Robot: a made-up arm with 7 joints. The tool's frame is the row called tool. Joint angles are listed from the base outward.
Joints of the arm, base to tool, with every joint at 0 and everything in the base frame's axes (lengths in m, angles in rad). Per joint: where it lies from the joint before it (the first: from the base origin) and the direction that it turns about. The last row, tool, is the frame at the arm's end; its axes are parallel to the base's.
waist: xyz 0 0 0.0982 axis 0 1 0
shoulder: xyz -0.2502 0.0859 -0.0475 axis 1 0 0
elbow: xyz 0.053 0.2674 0.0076 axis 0 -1 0
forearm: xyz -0.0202 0.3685 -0.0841 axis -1 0 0
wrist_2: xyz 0.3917 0.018 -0.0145 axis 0 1 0
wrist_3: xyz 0.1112 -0.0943 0.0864 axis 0 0 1
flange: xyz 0.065 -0.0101 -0.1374 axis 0 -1 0
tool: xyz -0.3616 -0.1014 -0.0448
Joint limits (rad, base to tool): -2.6..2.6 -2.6..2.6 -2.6..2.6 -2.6..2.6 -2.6..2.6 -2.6..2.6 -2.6..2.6
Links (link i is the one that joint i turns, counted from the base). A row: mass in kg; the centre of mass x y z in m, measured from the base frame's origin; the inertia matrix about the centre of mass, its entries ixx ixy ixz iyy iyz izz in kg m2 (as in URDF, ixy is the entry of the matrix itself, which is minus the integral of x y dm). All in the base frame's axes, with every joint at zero. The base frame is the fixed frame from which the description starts. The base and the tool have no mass.
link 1: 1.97; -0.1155 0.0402 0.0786; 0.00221 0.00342 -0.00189 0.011 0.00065 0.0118
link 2: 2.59; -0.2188 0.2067 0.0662; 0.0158 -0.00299 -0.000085 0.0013 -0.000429 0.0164
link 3: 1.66; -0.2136 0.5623 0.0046; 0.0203 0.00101 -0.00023 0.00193 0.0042 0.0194
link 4: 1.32; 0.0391 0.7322 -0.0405; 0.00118 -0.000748 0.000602 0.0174 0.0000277 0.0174
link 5: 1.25; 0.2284 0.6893 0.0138; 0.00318 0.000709 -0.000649 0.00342 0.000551 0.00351
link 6: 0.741; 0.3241 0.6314 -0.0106; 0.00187 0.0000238 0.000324 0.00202 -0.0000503 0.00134
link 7: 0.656; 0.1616 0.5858 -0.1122; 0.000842 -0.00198 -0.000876 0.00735 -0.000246 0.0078
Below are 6 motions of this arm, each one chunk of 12 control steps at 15 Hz.
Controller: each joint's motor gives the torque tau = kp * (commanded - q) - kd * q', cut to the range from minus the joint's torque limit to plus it. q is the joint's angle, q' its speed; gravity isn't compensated. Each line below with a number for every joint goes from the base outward.
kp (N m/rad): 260 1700 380 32 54 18 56
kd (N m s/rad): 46 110 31 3.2 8.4 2.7 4.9
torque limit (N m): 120 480 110 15 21 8.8 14
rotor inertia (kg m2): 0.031 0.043 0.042 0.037 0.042 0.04 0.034
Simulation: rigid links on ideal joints. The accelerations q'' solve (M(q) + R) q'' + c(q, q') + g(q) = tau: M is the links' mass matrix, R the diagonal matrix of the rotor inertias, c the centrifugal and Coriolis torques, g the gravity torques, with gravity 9.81 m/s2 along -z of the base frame. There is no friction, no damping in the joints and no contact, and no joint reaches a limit. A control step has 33 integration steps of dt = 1/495 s. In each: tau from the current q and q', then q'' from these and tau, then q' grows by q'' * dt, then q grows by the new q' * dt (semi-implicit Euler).
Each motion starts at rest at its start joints. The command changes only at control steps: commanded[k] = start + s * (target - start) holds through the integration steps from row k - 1 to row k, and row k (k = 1, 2, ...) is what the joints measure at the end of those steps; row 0 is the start. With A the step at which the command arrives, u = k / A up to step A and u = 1 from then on. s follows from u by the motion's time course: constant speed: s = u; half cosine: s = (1 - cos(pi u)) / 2; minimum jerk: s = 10 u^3 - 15 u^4 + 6 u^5; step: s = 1 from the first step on.
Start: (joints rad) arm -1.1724 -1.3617 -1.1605 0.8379 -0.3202 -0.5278 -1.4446
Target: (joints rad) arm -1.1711 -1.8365 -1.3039 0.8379 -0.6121 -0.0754 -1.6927
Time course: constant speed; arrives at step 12
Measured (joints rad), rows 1 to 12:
1: -1.1576 -1.3837 -1.1730 0.8565 -0.3383 -0.5191 -1.4499
2: -1.1286 -1.4197 -1.1959 0.8727 -0.3537 -0.4986 -1.4604
3: -1.1000 -1.4592 -1.2179 0.8811 -0.3690 -0.4699 -1.4756
4: -1.0787 -1.4987 -1.2353 0.8858 -0.3869 -0.4365 -1.4938
5: -1.0663 -1.5379 -1.2487 0.8890 -0.4075 -0.4005 -1.5141
6: -1.0612 -1.5770 -1.2598 0.8913 -0.4301 -0.3627 -1.5356
7: -1.0608 -1.6161 -1.2701 0.8930 -0.4538 -0.3239 -1.5575
8: -1.0627 -1.6552 -1.2804 0.8944 -0.4781 -0.2846 -1.5794
9: -1.0654 -1.6943 -1.2912 0.8956 -0.5027 -0.2449 -1.6011
10: -1.0682 -1.7335 -1.3025 0.8969 -0.5275 -0.2050 -1.6226
11: -1.0707 -1.7727 -1.3141 0.8983 -0.5524 -0.1650 -1.6440
12: -1.0730 -1.8120 -1.3259 0.8998 -0.5774 -0.1249 -1.6654

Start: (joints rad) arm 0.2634 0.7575 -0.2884 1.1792 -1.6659 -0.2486 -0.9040
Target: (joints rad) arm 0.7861 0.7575 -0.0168 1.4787 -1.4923 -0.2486 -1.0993
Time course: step
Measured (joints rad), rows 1 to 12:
1: 0.3922 0.7430 -0.1545 1.2993 -1.6331 -0.2686 -0.9950
2: 0.5251 0.7487 -0.0754 1.3880 -1.5752 -0.2624 -1.0491
3: 0.6203 0.7488 -0.0446 1.4287 -1.5367 -0.2601 -1.0689
4: 0.6861 0.7468 -0.0345 1.4505 -1.5127 -0.2609 -1.0749
5: 0.7307 0.7457 -0.0311 1.4626 -1.4978 -0.2618 -1.0770
6: 0.7608 0.7454 -0.0294 1.4685 -1.4887 -0.2623 -1.0780
7: 0.7809 0.7455 -0.0283 1.4709 -1.4831 -0.2627 -1.0786
8: 0.7943 0.7457 -0.0277 1.4719 -1.4797 -0.2629 -1.0790
9: 0.8033 0.7458 -0.0272 1.4722 -1.4776 -0.2630 -1.0793
10: 0.8093 0.7459 -0.0270 1.4724 -1.4764 -0.2630 -1.0795
11: 0.8134 0.7460 -0.0268 1.4725 -1.4756 -0.2630 -1.0796
12: 0.8161 0.7460 -0.0267 1.4726 -1.4752 -0.2630 -1.0798

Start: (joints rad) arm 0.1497 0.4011 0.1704 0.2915 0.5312 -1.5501 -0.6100
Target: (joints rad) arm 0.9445 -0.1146 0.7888 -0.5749 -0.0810 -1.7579 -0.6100
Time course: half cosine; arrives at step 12
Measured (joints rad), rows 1 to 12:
1: 0.1484 0.3859 0.1637 0.2781 0.5353 -1.5512 -0.6062
2: 0.1622 0.3599 0.1690 0.2430 0.5335 -1.5582 -0.5986
3: 0.1918 0.3244 0.1992 0.1913 0.5152 -1.5690 -0.5954
4: 0.2377 0.2778 0.2499 0.1224 0.4800 -1.5830 -0.5951
5: 0.2994 0.2213 0.3142 0.0365 0.4307 -1.6007 -0.5953
6: 0.3743 0.1580 0.3866 -0.0630 0.3709 -1.6215 -0.5950
7: 0.4581 0.0924 0.4622 -0.1699 0.3047 -1.6441 -0.5944
8: 0.5456 0.0290 0.5362 -0.2771 0.2359 -1.6669 -0.5937
9: 0.6311 -0.0277 0.6040 -0.3771 0.1690 -1.6881 -0.5932
10: 0.7091 -0.0738 0.6611 -0.4632 0.1081 -1.7065 -0.5933
11: 0.7748 -0.1060 0.7036 -0.5295 0.0572 -1.7210 -0.5939
12: 0.8238 -0.1223 0.7286 -0.5713 0.0200 -1.7309 -0.5949

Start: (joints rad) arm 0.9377 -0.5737 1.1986 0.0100 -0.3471 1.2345 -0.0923
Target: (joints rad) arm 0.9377 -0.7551 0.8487 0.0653 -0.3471 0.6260 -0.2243
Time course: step
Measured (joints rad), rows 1 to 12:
1: 0.9264 -0.6786 1.0340 0.0767 -0.3575 1.0781 -0.1692
2: 0.9033 -0.7545 0.8766 0.0429 -0.3311 0.8976 -0.1841
3: 0.8866 -0.7721 0.8175 -0.0108 -0.3104 0.7741 -0.1817
4: 0.8761 -0.7710 0.8089 -0.0189 -0.3051 0.7033 -0.1878
5: 0.8699 -0.7680 0.8132 -0.0036 -0.3069 0.6669 -0.1966
6: 0.8662 -0.7667 0.8168 0.0108 -0.3098 0.6477 -0.2025
7: 0.8640 -0.7664 0.8180 0.0182 -0.3119 0.6366 -0.2050
8: 0.8625 -0.7665 0.8180 0.0207 -0.3131 0.6296 -0.2057
9: 0.8616 -0.7667 0.8178 0.0212 -0.3138 0.6252 -0.2057
10: 0.8609 -0.7667 0.8177 0.0212 -0.3142 0.6225 -0.2057
11: 0.8605 -0.7667 0.8176 0.0212 -0.3145 0.6208 -0.2056
12: 0.8602 -0.7667 0.8176 0.0213 -0.3147 0.6199 -0.2056

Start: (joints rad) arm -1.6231 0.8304 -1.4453 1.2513 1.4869 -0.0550 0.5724
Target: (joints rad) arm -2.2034 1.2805 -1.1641 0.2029 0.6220 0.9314 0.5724
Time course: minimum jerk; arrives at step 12
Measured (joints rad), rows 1 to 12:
1: -1.6343 0.8331 -1.4596 1.2231 1.4877 -0.0583 0.5740
2: -1.6512 0.8423 -1.4665 1.1695 1.4795 -0.0491 0.5759
3: -1.6752 0.8656 -1.4579 1.1090 1.4542 -0.0193 0.5770
4: -1.7101 0.9058 -1.4361 1.0293 1.4068 0.0366 0.5780
5: -1.7579 0.9611 -1.4041 0.9215 1.3358 0.1215 0.5800
6: -1.8180 1.0266 -1.3656 0.7874 1.2440 0.2326 0.5832
7: -1.8870 1.0954 -1.3248 0.6374 1.1381 0.3616 0.5872
8: -1.9595 1.1604 -1.2860 0.4859 1.0277 0.4970 0.5914
9: -2.0293 1.2149 -1.2531 0.3489 0.9238 0.6258 0.5949
10: -2.0903 1.2543 -1.2286 0.2404 0.8362 0.7358 0.5976
11: -2.1381 1.2768 -1.2135 0.1687 0.7711 0.8184 0.5991
12: -2.1718 1.2856 -1.2061 0.1324 0.7283 0.8722 0.5992

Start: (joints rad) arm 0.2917 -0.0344 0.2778 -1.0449 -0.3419 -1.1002 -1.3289
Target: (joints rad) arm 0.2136 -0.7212 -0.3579 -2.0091 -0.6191 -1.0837 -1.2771
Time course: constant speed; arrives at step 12
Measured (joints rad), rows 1 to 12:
1: 0.2759 -0.0770 0.2465 -1.0755 -0.3470 -1.0976 -1.3260
2: 0.2665 -0.1362 0.1867 -1.1652 -0.3554 -1.0941 -1.3263
3: 0.2596 -0.1962 0.1253 -1.2680 -0.3676 -1.0900 -1.3274
4: 0.2522 -0.2542 0.0691 -1.3616 -0.3836 -1.0860 -1.3266
5: 0.2438 -0.3111 0.0165 -1.4458 -0.4022 -1.0827 -1.3239
6: 0.2348 -0.3677 -0.0347 -1.5258 -0.4222 -1.0799 -1.3202
7: 0.2255 -0.4242 -0.0856 -1.6049 -0.4431 -1.0773 -1.3163
8: 0.2162 -0.4808 -0.1366 -1.6842 -0.4645 -1.0748 -1.3124
9: 0.2069 -0.5373 -0.1875 -1.7637 -0.4862 -1.0725 -1.3084
10: 0.1976 -0.5938 -0.2384 -1.8432 -0.5083 -1.0702 -1.3044
11: 0.1884 -0.6501 -0.2891 -1.9227 -0.5305 -1.0682 -1.3002
12: 0.1793 -0.7064 -0.3399 -2.0022 -0.5529 -1.0662 -1.2960

